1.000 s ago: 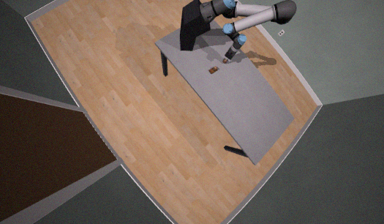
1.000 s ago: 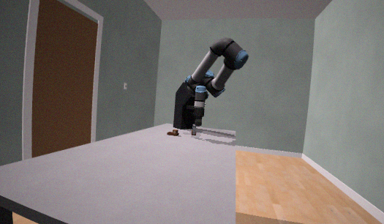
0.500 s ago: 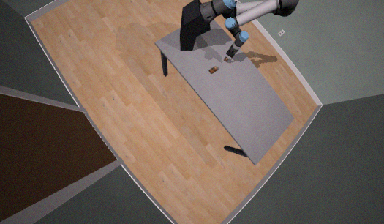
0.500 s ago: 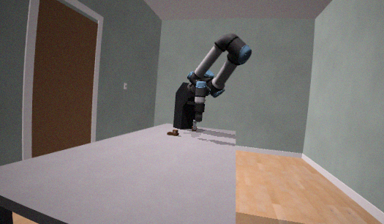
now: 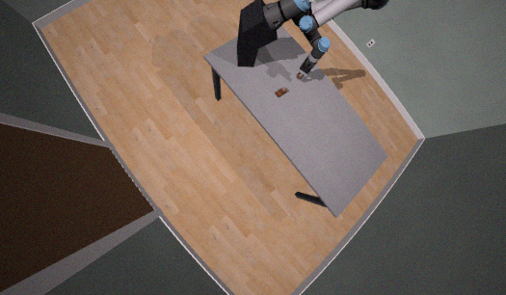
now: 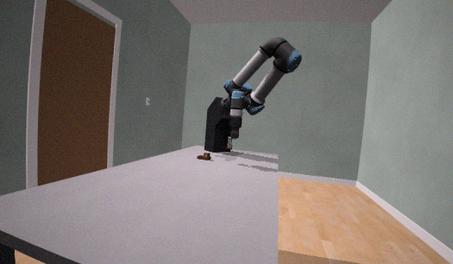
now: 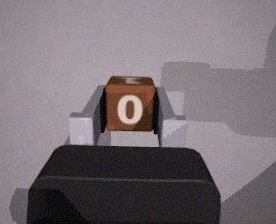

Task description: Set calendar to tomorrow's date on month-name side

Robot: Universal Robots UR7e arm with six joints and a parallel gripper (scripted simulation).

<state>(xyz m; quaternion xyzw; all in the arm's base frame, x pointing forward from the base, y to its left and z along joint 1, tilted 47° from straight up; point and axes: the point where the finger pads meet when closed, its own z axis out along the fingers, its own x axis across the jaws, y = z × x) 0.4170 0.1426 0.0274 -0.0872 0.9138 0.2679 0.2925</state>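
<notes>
My gripper is now 16 cm to the left of the calendar tray, 10 cm above it and 1 cm short of it. Also, from my hand: brown wooden cube: 1 cm below.
</notes>
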